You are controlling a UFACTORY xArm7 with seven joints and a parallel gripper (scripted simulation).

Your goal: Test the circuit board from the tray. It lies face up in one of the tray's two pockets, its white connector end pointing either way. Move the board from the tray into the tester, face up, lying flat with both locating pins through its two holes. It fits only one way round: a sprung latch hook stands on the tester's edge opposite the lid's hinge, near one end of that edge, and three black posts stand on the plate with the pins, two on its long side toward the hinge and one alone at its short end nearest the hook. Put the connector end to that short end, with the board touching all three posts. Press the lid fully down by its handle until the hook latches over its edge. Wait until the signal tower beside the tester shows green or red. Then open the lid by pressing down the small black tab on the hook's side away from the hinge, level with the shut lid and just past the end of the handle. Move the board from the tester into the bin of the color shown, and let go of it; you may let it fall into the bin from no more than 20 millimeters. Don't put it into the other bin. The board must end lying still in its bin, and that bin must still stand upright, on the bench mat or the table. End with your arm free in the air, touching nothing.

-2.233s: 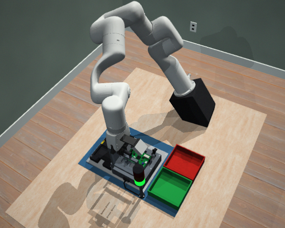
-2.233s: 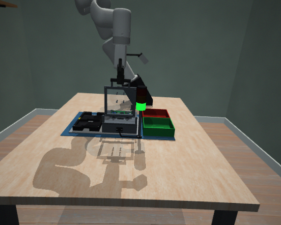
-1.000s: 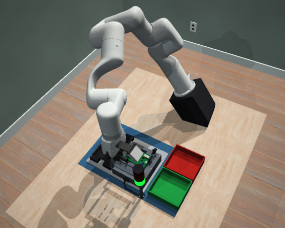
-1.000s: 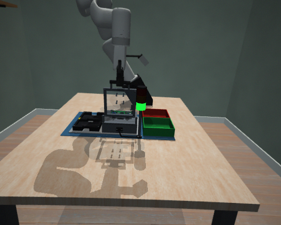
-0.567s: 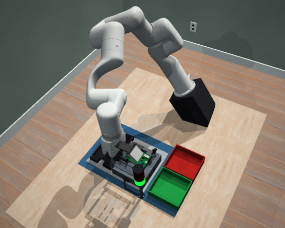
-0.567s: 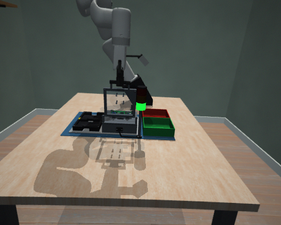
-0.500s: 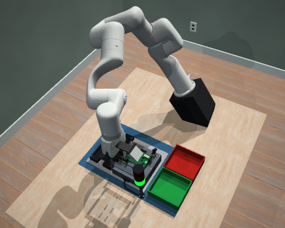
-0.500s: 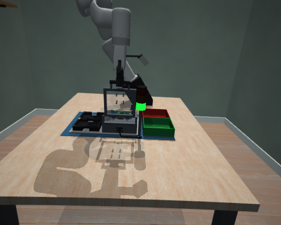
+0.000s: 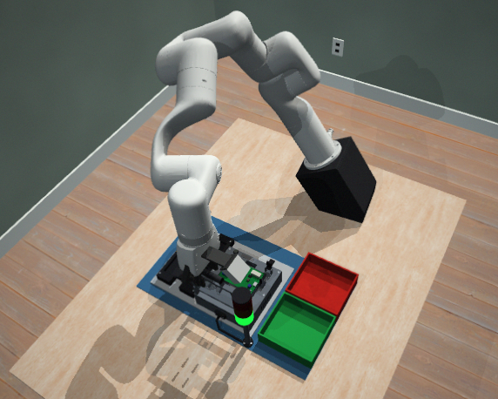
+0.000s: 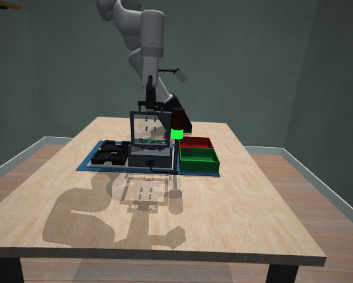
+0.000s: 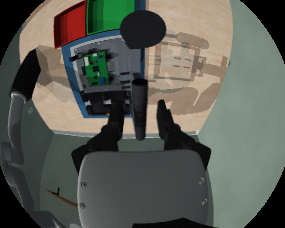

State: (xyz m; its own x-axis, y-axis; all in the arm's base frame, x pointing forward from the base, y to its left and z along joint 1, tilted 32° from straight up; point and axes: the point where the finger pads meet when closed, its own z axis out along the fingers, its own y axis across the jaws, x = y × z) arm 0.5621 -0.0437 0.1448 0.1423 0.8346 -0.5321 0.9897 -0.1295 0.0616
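Right now the green circuit board is 13 cm behind my hand, 2 cm to the left of it and 20 cm below it. Round my hand: clear lid: 2 cm behind, 9 cm below; then tester plate: 12 cm behind, 2 cm to the left, 20 cm below; then green bin: 6 cm behind, 21 cm to the left, 26 cm below.
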